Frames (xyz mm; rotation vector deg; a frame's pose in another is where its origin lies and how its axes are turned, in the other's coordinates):
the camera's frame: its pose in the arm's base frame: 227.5 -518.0 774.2 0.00 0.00 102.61
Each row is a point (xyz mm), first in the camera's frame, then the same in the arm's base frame.
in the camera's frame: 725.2 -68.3 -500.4
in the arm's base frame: 135.8 204.6 273.8
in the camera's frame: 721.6 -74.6 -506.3
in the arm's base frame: 142.8 202.5 267.9
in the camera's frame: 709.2 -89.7 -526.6
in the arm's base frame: 160.2 193.7 247.6
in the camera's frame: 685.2 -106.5 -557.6
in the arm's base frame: 181.8 173.9 216.6
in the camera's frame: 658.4 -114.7 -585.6
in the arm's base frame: 195.7 149.6 188.6
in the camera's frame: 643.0 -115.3 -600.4
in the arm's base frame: 199.6 134.7 173.8
